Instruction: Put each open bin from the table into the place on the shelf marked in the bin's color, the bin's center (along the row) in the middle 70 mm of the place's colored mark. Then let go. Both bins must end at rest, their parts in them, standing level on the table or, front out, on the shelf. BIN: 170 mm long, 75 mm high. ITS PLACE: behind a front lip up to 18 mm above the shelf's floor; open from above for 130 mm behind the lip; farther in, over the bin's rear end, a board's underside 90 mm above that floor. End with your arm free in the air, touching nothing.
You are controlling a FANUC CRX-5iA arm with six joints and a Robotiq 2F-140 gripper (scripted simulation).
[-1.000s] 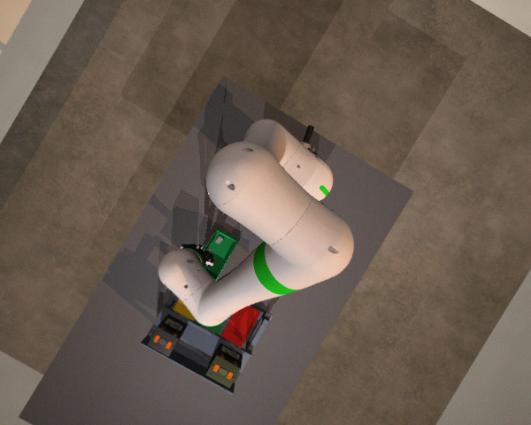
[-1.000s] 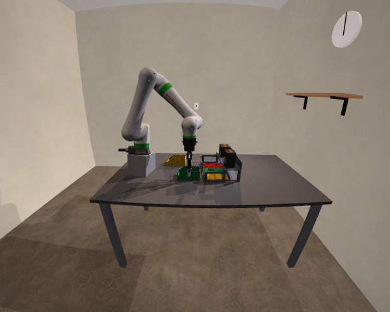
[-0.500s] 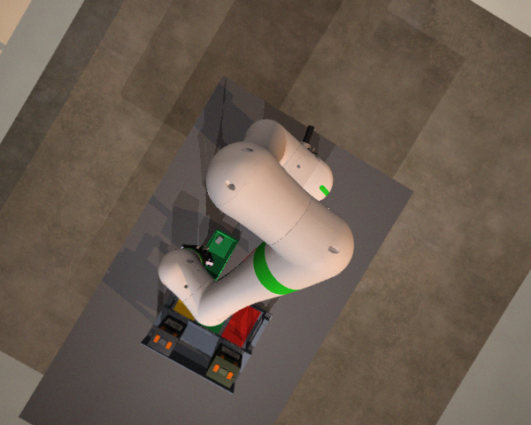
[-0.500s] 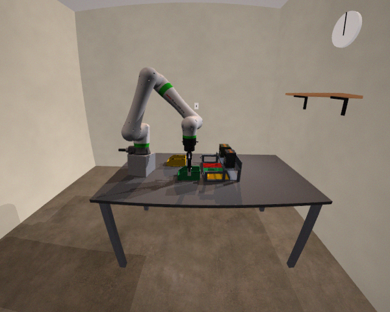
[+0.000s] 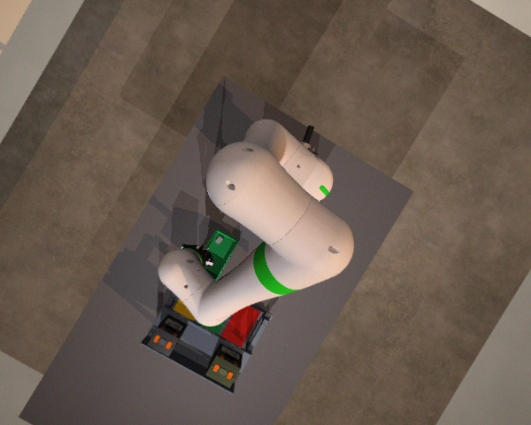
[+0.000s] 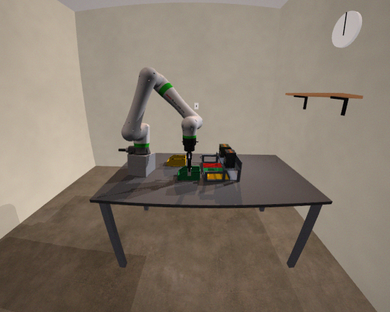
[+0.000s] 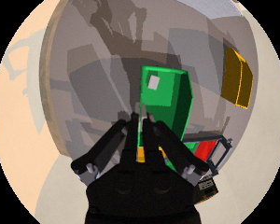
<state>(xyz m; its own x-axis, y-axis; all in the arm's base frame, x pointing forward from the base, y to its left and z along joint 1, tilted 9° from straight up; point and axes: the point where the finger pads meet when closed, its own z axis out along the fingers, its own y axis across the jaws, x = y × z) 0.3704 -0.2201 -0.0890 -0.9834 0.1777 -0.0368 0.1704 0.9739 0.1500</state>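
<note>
Right now the green bin is 5 cm to the left of my hand and 4 cm below it. From my hand the other things lie so: yellow-marked place (22 cm ahead, 7 cm below, 1 cm to the left); red mark (26 cm ahead, 23 cm to the left, 7 cm below); yellow bin (32 cm to the left, 7 cm behind, 4 cm below).
</note>
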